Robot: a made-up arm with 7 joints.
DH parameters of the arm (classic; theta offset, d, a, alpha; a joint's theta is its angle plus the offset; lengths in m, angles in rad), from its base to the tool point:
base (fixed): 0 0 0 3.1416
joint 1: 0 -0.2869 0 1.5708
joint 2: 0 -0.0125 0 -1.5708
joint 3: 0 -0.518 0 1.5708
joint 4: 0 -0.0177 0 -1.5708
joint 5: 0 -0.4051 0 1.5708
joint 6: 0 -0.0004 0 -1.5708
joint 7: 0 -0.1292 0 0
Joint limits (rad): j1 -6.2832..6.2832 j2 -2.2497..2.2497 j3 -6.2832..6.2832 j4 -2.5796..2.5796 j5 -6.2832..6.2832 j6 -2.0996..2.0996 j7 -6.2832..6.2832
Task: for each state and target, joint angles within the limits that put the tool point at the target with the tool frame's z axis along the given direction. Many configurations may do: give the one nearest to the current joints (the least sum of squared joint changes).
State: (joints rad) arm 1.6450 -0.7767 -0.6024 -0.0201 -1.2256 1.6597 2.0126
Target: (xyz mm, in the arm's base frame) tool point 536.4 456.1 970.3 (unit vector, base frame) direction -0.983 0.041 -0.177
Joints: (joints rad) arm 2.1717 -0.8950 -0.7043 0.4019 -1.3598 0.8867 2.0126
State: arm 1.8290 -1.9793 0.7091 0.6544 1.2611 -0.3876 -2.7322
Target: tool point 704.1 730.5 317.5 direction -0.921 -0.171 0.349
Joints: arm 2.3028 -1.5405 0.1561 0.1276 0.7484 -0.8391 -2.7322
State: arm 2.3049 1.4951 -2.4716 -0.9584 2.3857 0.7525 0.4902
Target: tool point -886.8 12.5 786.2 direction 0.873 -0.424 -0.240
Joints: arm 2.8607 0.9719 -1.7038 -0.4197 2.7766 0.3443 0.4902
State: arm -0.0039 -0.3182 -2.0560 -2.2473 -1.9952 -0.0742 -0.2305
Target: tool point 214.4 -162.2 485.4 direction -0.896 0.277 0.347
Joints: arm 0.0969 -0.4077 -2.5804 -2.5602 -2.3395 -0.3045 -0.2305
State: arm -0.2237 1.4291 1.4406 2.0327 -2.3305 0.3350 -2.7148
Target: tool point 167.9 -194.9 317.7 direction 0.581 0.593 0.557
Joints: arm -0.5570 0.8393 1.4009 2.5773 -2.7473 -0.4177 -2.7148
